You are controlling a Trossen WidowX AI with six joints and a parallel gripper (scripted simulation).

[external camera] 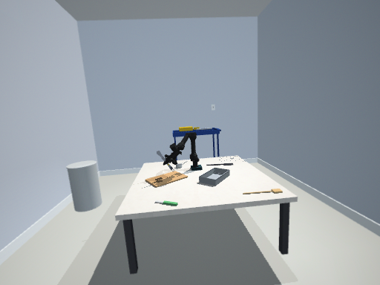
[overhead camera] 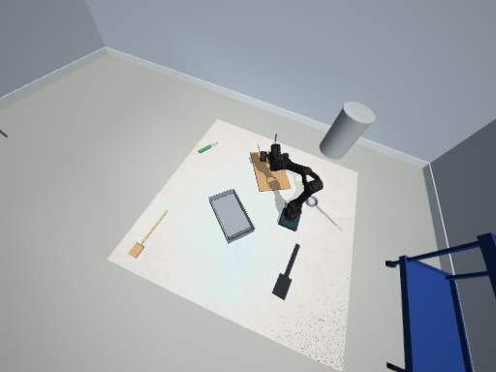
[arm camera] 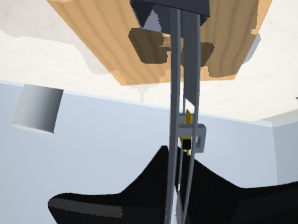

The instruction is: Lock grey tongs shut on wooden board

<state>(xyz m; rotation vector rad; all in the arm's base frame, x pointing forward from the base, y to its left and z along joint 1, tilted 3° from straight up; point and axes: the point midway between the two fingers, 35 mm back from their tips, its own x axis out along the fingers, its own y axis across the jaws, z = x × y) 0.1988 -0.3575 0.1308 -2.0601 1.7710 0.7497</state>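
Right now my gripper tip is 15 cm above the wooden board, 2 cm to the right of it and 2 cm past it. The rest, counted from my gripper tip: black spatula (72 cm to the left, 22 cm behind, 15 cm below); then green-handled tool (49 cm ahead, 15 cm below, 6 cm to the right); then grey roasting tin (47 cm to the left, 18 cm ahead, 13 cm below).
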